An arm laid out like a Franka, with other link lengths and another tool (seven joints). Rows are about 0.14 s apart.
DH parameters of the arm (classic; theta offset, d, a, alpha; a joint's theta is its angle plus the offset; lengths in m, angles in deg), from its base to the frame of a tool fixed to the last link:
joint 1: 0 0.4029 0 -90
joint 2: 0 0 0 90
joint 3: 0 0.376 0.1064 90
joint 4: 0 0 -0.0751 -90
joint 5: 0 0.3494 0 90
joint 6: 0 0 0.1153 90
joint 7: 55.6 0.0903 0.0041 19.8
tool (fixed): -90 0.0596 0 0
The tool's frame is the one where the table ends.
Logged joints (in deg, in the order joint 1, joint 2, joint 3, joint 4, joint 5, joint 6, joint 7), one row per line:
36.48, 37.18, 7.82, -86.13, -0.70, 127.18, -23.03
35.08, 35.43, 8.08, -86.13, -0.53, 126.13, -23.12
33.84, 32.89, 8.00, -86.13, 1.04, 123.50, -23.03
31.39, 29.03, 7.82, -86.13, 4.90, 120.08, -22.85
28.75, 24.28, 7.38, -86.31, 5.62, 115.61, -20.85
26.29, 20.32, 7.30, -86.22, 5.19, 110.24, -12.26
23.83, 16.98, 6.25, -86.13, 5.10, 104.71, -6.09
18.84, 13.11, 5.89, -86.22, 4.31, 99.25, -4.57
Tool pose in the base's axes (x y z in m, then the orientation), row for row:
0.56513, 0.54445, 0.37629, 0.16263, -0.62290, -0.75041, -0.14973
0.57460, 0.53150, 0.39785, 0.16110, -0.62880, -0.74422, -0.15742
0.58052, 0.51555, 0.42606, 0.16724, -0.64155, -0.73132, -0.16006
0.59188, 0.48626, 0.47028, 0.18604, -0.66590, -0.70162, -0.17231
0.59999, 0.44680, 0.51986, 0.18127, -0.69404, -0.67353, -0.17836
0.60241, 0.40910, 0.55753, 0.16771, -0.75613, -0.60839, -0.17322
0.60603, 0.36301, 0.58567, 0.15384, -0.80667, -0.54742, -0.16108
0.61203, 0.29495, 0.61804, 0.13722, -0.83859, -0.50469, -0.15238
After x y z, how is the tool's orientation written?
As a quaternion, w x y z.
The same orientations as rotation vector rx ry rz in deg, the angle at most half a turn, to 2 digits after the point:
-101.82, -122.66, -24.47
-102.87, -121.75, -25.75
-104.60, -119.24, -26.10
-107.46, -113.22, -27.81
-112.29, -108.97, -28.86
-123.25, -99.17, -28.23
-132.50, -89.92, -26.46
-139.03, -83.67, -25.26

